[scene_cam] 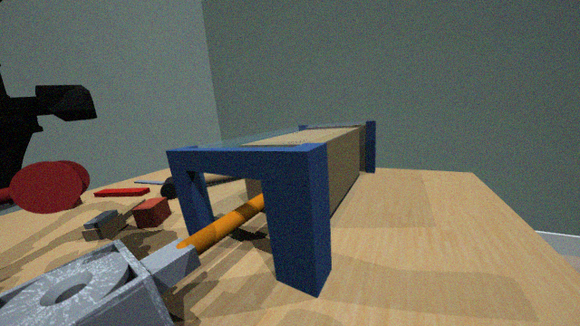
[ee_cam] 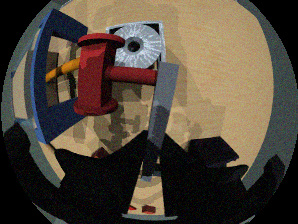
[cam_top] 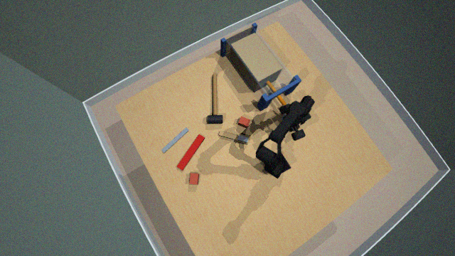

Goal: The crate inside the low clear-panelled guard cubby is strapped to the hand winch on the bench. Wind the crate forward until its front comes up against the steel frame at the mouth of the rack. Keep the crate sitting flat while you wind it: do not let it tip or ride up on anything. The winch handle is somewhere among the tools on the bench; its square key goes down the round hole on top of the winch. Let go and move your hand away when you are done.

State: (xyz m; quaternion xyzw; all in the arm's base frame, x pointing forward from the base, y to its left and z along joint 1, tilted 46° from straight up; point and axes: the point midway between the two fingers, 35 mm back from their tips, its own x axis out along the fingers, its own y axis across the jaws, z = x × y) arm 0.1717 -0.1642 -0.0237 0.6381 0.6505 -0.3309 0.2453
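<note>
Right now my gripper tip is 5 cm to the left of the red grip, 3 cm short of it and 1 cm below it. Also, from my gripper tip: brush-like tool (26 cm to the left, 13 cm below, 10 cm ahead); grey winch (12 cm below, 11 cm to the right, 2 cm ahead); blue frame (19 cm ahead, 9 cm to the right, 4 cm below).
</note>
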